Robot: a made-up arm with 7 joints.
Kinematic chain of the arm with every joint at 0, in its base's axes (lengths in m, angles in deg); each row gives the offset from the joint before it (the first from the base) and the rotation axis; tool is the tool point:
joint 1: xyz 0 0.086 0 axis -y
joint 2: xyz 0 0.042 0 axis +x
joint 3: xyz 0 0 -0.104 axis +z
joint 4: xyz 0 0 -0.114 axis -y
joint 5: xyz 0 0 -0.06 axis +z
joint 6: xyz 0 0 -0.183 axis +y
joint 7: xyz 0 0 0 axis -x
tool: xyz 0 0 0
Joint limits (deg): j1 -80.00..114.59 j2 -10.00..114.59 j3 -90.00..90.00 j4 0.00..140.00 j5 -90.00..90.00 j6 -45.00..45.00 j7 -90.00..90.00
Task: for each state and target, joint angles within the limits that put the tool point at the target. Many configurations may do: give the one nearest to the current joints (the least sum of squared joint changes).
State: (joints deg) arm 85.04 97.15 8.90 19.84 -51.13 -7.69 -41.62
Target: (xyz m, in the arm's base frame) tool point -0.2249 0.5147 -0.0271
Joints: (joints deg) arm 114.59 107.85 51.55 27.15 -51.13 -7.69 -41.62
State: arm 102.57 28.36 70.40 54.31 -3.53 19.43 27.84
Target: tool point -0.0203 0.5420 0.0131
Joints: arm 105.24 64.89 84.60 51.88 -3.53 19.43 27.84
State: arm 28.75 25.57 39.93 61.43 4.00 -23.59 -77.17
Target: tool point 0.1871 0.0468 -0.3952
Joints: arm 8.94 -10.00 -3.30 30.58 4.00 -23.59 -77.17
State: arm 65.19 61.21 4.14 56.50 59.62 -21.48 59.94
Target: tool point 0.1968 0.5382 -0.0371
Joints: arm 59.75 64.58 4.82 16.09 59.62 -21.48 59.94
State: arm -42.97 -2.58 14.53 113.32 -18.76 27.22 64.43
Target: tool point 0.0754 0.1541 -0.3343
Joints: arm -31.13 -4.35 10.69 83.74 -18.76 27.22 64.43
